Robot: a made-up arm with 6 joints. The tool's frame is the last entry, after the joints. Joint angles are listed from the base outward.
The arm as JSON. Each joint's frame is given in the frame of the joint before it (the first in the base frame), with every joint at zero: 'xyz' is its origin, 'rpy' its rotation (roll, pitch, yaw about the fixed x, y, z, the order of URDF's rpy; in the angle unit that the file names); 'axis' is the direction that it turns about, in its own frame. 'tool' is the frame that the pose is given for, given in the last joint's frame.
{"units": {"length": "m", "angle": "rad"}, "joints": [
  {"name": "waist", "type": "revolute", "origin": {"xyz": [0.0, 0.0, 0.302], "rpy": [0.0, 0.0, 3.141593]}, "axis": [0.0, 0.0, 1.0]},
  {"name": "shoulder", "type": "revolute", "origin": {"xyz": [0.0, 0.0, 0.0], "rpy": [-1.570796, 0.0, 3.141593]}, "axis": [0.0, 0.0, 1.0]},
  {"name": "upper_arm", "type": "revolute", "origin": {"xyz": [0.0, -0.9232, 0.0], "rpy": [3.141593, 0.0, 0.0]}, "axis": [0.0, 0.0, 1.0]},
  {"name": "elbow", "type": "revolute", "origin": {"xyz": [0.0, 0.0, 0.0], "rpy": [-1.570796, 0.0, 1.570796]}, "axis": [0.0, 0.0, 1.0]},
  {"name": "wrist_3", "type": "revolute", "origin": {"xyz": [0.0, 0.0, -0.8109], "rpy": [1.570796, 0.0, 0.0]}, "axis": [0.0, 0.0, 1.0]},
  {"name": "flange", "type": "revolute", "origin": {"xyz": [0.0, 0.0, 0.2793], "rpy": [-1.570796, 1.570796, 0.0]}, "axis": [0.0, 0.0, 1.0]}
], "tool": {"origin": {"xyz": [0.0, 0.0, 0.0], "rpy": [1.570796, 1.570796, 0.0]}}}
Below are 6 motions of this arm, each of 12 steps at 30 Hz.
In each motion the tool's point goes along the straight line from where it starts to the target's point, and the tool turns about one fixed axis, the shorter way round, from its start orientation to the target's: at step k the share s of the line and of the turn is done. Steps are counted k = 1, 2, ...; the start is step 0. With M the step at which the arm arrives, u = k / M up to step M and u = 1 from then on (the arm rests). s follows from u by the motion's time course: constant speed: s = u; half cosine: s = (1 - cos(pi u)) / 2; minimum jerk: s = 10 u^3 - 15 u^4 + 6 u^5.
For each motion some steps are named. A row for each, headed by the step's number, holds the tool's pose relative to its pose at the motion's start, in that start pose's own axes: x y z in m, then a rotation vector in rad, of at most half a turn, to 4 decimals.
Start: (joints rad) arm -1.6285 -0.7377 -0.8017 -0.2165 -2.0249 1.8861
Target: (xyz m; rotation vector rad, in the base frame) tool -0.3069 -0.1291 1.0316 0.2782 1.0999 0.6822
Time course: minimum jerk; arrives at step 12
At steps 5, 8, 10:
5: -0.0417 0.0361 0.0146 0.0061 -0.0435 0.0552
8: -0.0952 0.0823 0.0334 0.0140 -0.0993 0.1258
10: -0.1162 0.1005 0.0407 0.0171 -0.1212 0.1535

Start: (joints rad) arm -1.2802 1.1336 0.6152 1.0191 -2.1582 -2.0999
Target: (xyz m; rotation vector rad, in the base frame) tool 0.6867 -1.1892 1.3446 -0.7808 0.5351 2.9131
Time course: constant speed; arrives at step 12
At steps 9, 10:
9: -0.1440 -0.5334 0.5269 0.2967 0.3364 0.3372
10: -0.1600 -0.5927 0.5854 0.3296 0.3738 0.3747

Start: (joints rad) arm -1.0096 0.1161 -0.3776 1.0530 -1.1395 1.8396
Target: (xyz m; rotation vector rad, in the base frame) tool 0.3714 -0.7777 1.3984 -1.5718 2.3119 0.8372
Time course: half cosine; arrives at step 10
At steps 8, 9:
8: -0.2270 0.1779 -0.1533 0.0116 0.2269 -0.1726
9: -0.2448 0.1919 -0.1654 0.0125 0.2447 -0.1862

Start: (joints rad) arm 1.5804 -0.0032 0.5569 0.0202 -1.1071 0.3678
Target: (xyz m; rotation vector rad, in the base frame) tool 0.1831 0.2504 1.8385 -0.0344 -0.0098 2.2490
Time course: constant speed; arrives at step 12
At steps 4, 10, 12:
4: -0.1545 0.0354 -0.0122 0.0505 -0.2095 0.1845
10: -0.3862 0.0886 -0.0304 0.1263 -0.5238 0.4612
12: -0.4634 0.1063 -0.0365 0.1515 -0.6286 0.5535

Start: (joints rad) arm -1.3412 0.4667 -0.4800 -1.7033 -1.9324 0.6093
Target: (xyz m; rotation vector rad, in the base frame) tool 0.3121 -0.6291 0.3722 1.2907 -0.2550 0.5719
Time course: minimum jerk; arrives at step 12
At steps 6, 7, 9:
6: 0.0682 0.0133 0.0133 -0.3140 -0.0220 0.0709
7: 0.0891 0.0173 0.0173 -0.4104 -0.0287 0.0927
9: 0.1222 0.0238 0.0238 -0.5630 -0.0394 0.1271

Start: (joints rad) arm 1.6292 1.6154 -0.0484 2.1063 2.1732 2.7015
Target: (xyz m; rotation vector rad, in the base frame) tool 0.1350 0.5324 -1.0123 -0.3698 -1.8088 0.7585
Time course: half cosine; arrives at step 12
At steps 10, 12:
10: -0.2614 -0.3479 0.5832 -0.3647 0.8806 0.5478
12: -0.2801 -0.3729 0.6250 -0.3909 0.9439 0.5872

